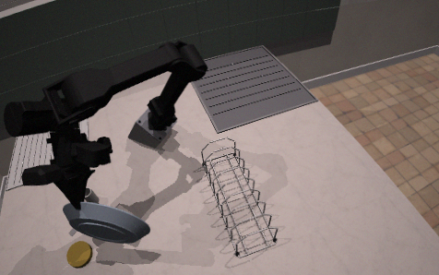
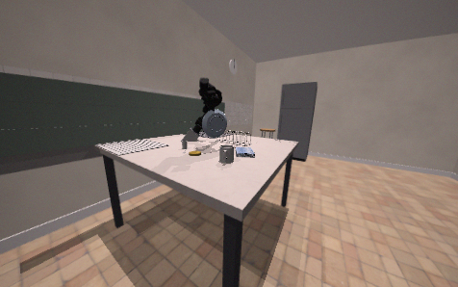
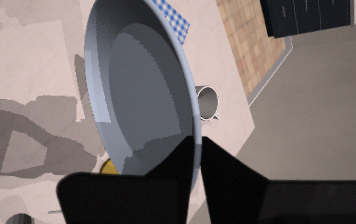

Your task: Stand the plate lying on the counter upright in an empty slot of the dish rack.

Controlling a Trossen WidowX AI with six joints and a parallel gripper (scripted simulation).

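Right now my hand is 30 mm short of the plate, 20 mm to the right of it and 110 mm above it. Also, from my hand: small spatula: 80 mm behind, 170 mm to the right, 300 mm below; mug: 250 mm ahead, 80 mm to the right, 270 mm below; yellow disc: 20 mm ahead, 150 mm to the right, 300 mm below.
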